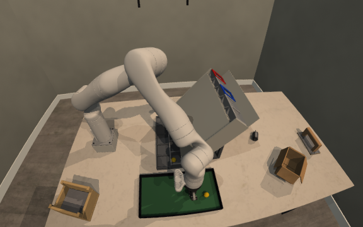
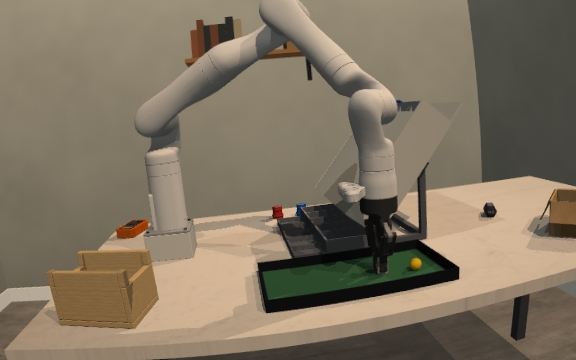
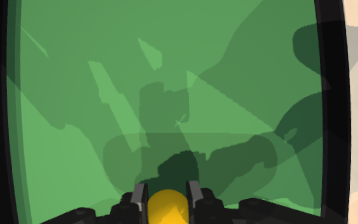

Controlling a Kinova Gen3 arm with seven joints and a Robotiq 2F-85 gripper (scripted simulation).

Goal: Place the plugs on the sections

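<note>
My gripper is now 60 mm past the green marble tray and 20 mm above it. Also, from my hand: black object: 460 mm ahead, 270 mm to the left, 10 mm below; wooden crate: 550 mm behind, 20 mm to the right, 30 mm above; grey slanted cover: 80 mm ahead, 330 mm to the left, 180 mm above.
</note>
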